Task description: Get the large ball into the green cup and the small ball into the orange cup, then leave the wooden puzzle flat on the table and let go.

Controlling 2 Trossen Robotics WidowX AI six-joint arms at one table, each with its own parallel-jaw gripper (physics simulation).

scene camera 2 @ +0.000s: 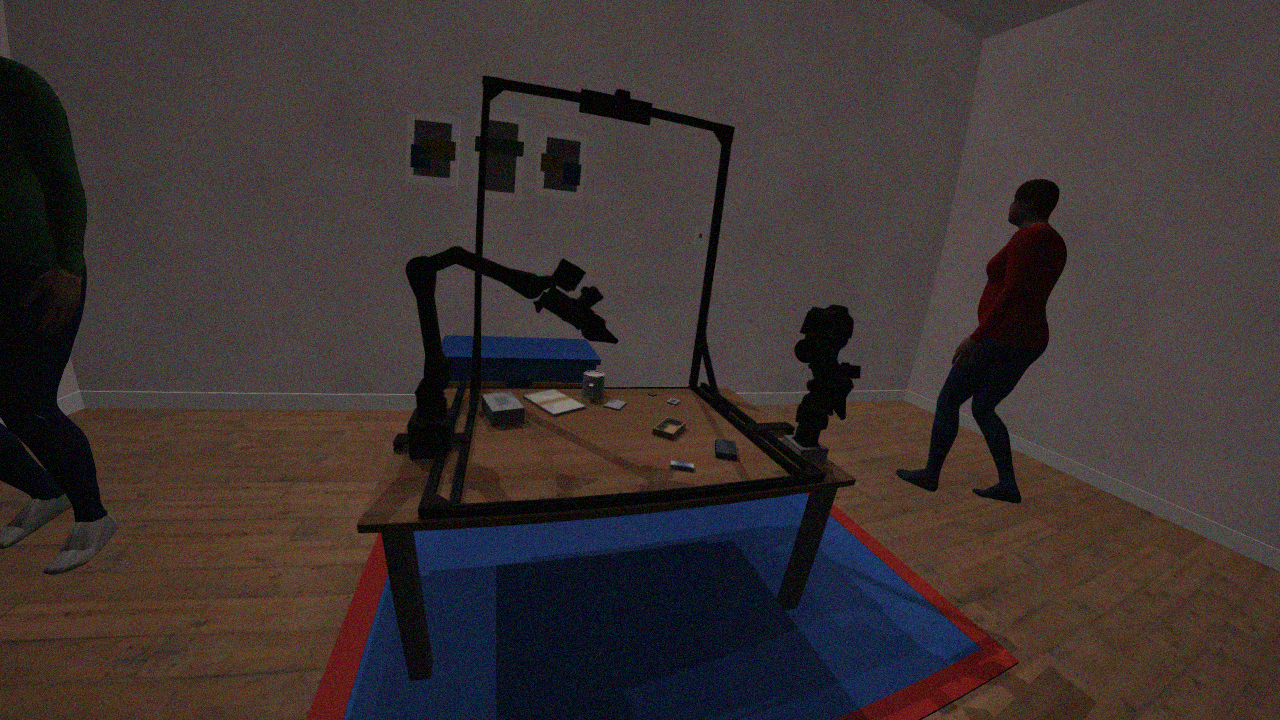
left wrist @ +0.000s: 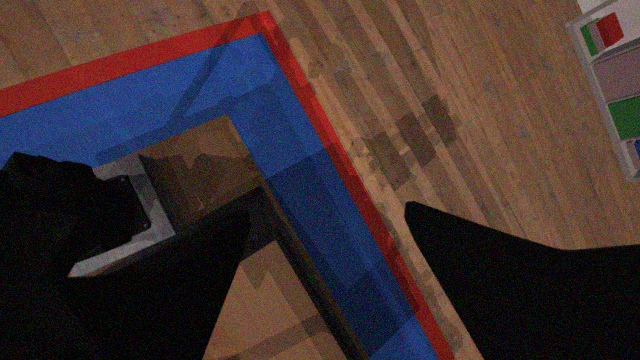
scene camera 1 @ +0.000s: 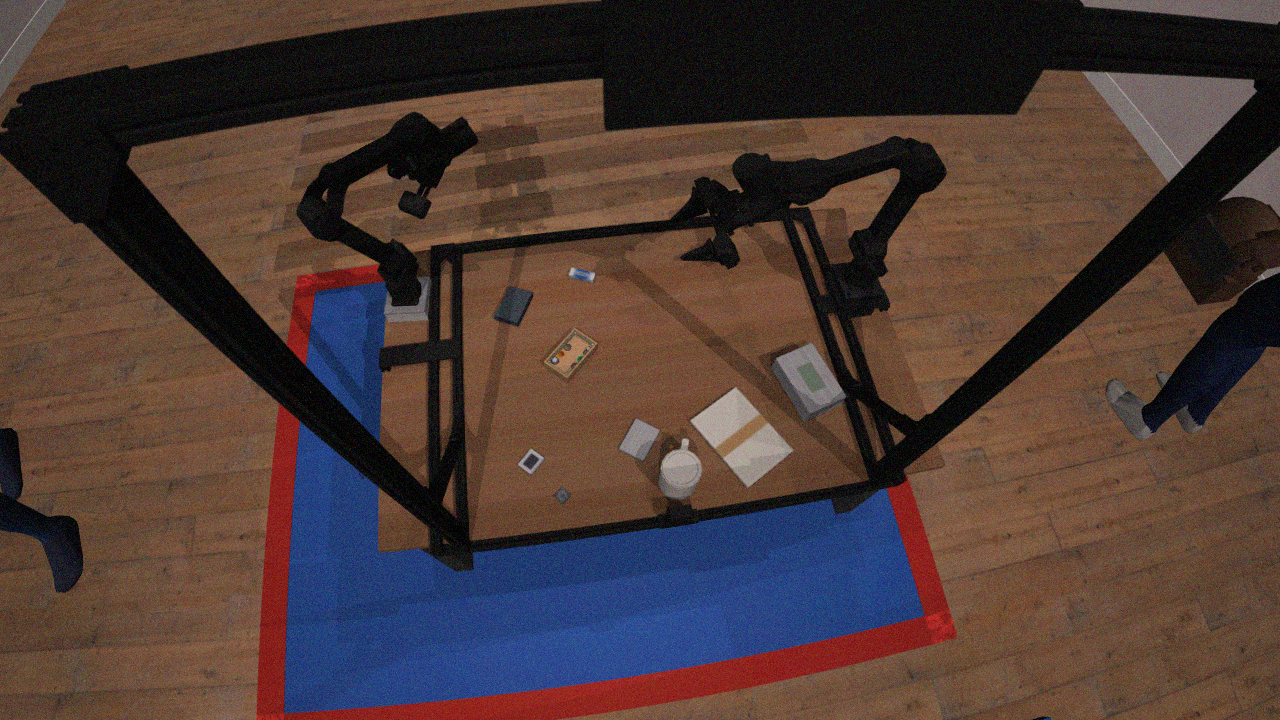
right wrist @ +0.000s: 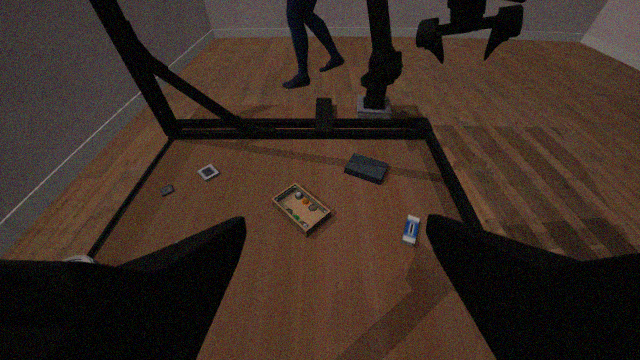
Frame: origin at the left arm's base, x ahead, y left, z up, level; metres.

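Seen in the pictures: left gripper, fingertip midpoint: (scene camera 2: 837, 417) (left wrist: 327, 213) (scene camera 1: 427, 189) (right wrist: 462, 60); right gripper, fingertip midpoint: (scene camera 2: 612, 337) (scene camera 1: 675, 239) (right wrist: 336, 224); left arm's base, link origin: (scene camera 2: 805, 442) (left wrist: 106, 213) (scene camera 1: 406, 294) (right wrist: 374, 103); right arm's base, link origin: (scene camera 2: 431, 416) (scene camera 1: 858, 278).
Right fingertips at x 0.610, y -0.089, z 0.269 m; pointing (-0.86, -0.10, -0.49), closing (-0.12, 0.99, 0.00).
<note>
Offsets run from my right fingertips to a thing's top centre. "spot": to the spot under its first point.
The wooden puzzle @[dy -0.076, dx -0.219, dz -0.288 m] (scene camera 1: 573, 351) (scene camera 2: 669, 428) (right wrist: 302, 211) is a shallow, walled tray lying flat on the table. In the right wrist view, an orange spot @[spot: dy -0.067, dx -0.231, dz -0.291 m] (right wrist: 305, 201) and a green spot @[spot: dy -0.078, dx -0.190, dz -0.291 m] (right wrist: 296, 217) show inside it, with several small grey or whitish round shapes. Which of these are balls, and whether any sits in a cup, is too small to tell. My left gripper (left wrist: 327, 213) (right wrist: 462, 60) is open and empty, raised past the table's edge, away from the puzzle. My right gripper (scene camera 1: 680, 239) (right wrist: 336, 224) is open and empty, high above the table and apart from the puzzle.
A dark blue box @[dy +0.063, dx -0.355, dz -0.292 m] (scene camera 1: 513, 305) (right wrist: 366, 168) and a small blue-white box @[dy +0.146, dx -0.192, dz -0.298 m] (scene camera 1: 581, 274) (right wrist: 411, 230) lie near the puzzle. A white mug @[spot: dy -0.382, dx -0.007, dz -0.226 m] (scene camera 1: 680, 471), an open book @[dy -0.286, dx +0.140, dz -0.301 m] (scene camera 1: 729, 429), a grey box @[dy -0.175, dx +0.304, dz -0.261 m] (scene camera 1: 808, 380) and small flat items lie farther off. A black frame (right wrist: 300, 134) borders the table.
</note>
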